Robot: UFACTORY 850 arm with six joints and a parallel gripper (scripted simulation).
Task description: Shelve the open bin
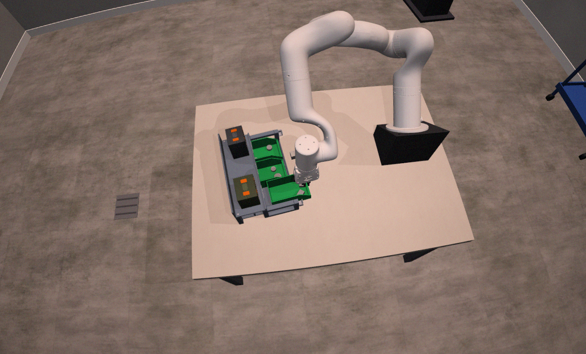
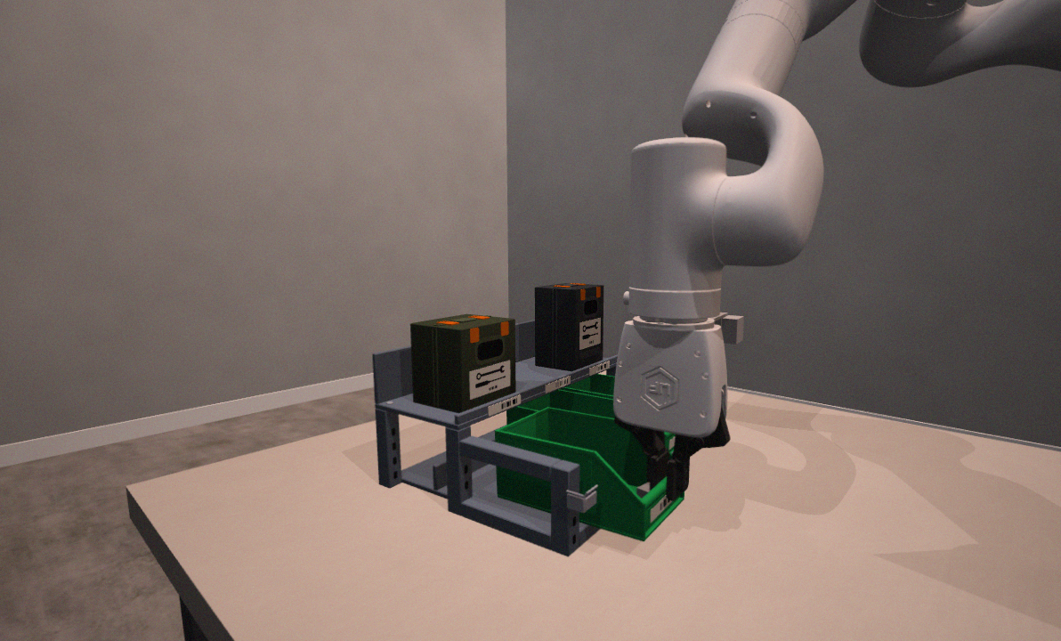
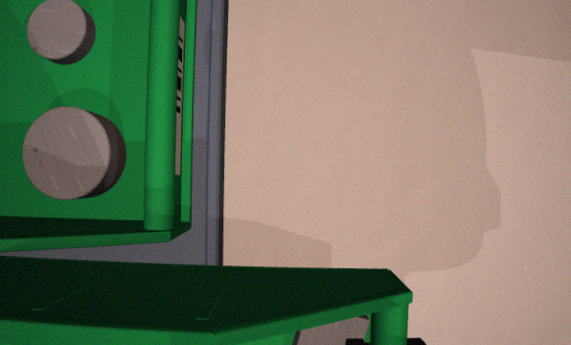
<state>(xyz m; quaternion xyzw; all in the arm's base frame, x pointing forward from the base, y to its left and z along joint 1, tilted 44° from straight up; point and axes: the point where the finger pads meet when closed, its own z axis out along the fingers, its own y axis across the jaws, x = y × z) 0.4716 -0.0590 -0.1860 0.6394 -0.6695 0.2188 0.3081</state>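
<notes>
Right now my hand is 18 cm short of the grey shelf and 9 cm to the left of it. Also, from my hand: black box 25 cm ahead, 21 cm to the right, 10 cm above.
</notes>
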